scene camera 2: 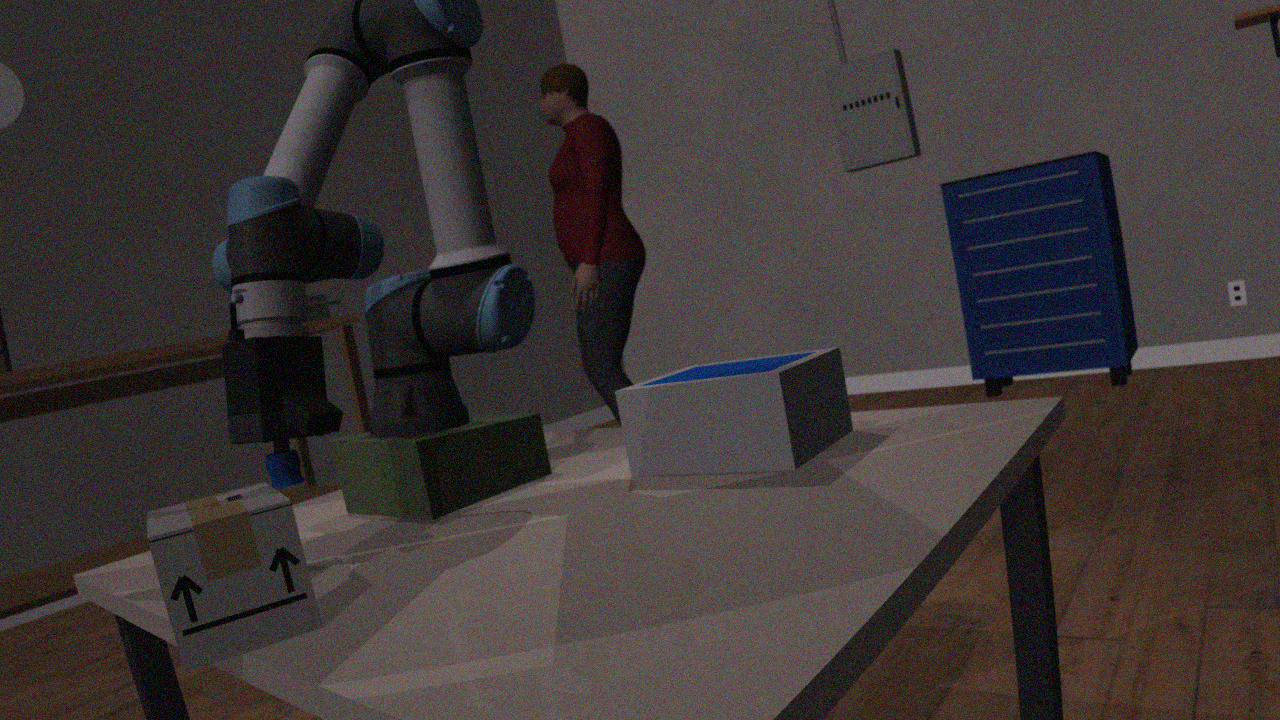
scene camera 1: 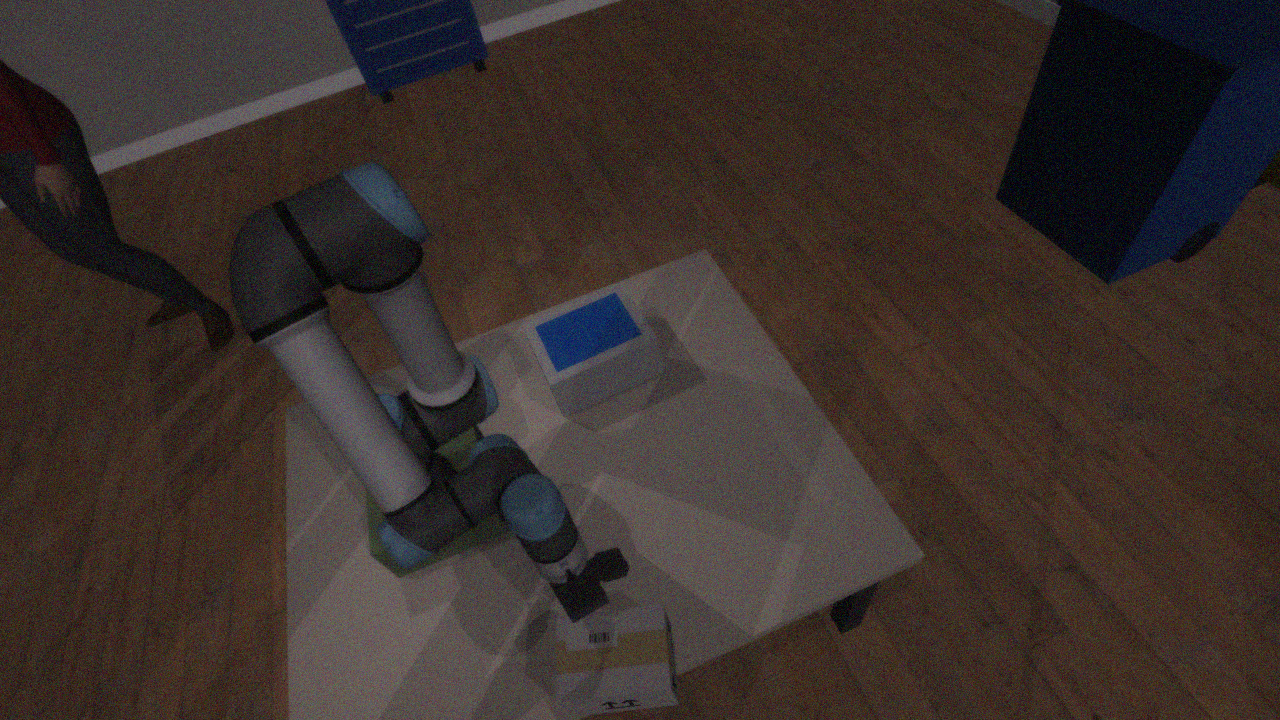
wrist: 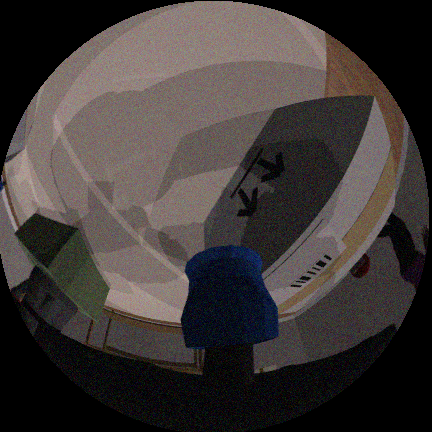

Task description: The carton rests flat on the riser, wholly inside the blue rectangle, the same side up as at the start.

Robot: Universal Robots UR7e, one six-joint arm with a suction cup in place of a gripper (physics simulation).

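Where they show: end effector, tool point: (scene camera 2: 285, 484) (wrist: 228, 273); arm's base, origin of the base link: (scene camera 2: 420, 428) (wrist: 54, 288).
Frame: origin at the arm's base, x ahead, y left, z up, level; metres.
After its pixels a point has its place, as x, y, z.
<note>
The white carton (scene camera 1: 617, 651) {0.194, -0.461, 0.013} (scene camera 2: 237, 595) {0.262, -0.495, -0.056} (wrist: 320, 145) {0.249, -0.417, -0.009} stands upright at the table's near edge, brown tape across its top and side arrows pointing up. The blue suction cup (scene camera 2: 283, 468) (wrist: 224, 295) of my gripper is off and holds nothing. In scene camera 2 it hangs by the back edge of the carton's top; I cannot tell the exact gap. In scene camera 1 the black tool body (scene camera 1: 580, 598) {0.185, -0.400, 0.118} hides the cup. The pale grey riser (scene camera 1: 608, 386) {0.433, 0.060, -0.073} (scene camera 2: 707, 436) {0.450, 0.059, -0.059} stands at the table's far side, with the blue rectangle (scene camera 1: 588, 331) {0.450, 0.156, 0.012} (scene camera 2: 733, 368) {0.458, 0.156, 0.012} on its top, bare of any carton.
The arm's base stands on a green block (scene camera 2: 483, 467) {0.126, -0.013, -0.063} (wrist: 80, 275) {0.027, -0.103, -0.053} on the table (scene camera 1: 760, 501) {0.555, -0.331, -0.108} (scene camera 2: 698, 573) {0.595, -0.276, -0.108}, between the carton and riser. A person in red (scene camera 1: 67, 205) (scene camera 2: 595, 205) stands behind the table. Blue drawer cabinets (scene camera 1: 411, 40) (scene camera 2: 1038, 268) stand on the floor.
</note>
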